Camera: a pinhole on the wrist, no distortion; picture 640 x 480 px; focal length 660.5 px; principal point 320.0 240.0 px. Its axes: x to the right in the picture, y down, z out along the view. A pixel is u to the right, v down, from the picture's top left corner.
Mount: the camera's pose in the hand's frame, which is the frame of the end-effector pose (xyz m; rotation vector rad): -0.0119 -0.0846 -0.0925 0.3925 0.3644 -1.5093
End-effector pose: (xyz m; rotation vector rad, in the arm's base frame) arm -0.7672 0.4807 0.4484 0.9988 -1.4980 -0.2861
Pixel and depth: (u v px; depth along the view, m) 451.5 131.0 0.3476
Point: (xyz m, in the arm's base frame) -0.8130 0.2806 0.1462
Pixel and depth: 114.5 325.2 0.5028
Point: -1.0737 0.1862 0.2606
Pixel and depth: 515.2 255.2 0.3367
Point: -0.7764 0.2295 0.1826
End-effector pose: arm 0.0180 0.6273 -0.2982 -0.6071 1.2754 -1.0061
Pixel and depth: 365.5 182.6 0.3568
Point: 0.1472 0.5081 0.0025
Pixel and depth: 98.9 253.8 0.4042
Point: 0.2922 0.5169 -0.0885
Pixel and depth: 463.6 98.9 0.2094
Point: 0.0259 0.5626 -0.0659
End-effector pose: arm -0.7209 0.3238 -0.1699 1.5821 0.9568 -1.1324
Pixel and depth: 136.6 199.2 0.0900
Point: -0.8235 0.3508 -0.1767
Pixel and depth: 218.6 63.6 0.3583
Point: -1.0003 0.1299 -0.1450
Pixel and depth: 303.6 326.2 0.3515
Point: -0.9885 0.1723 -0.2874
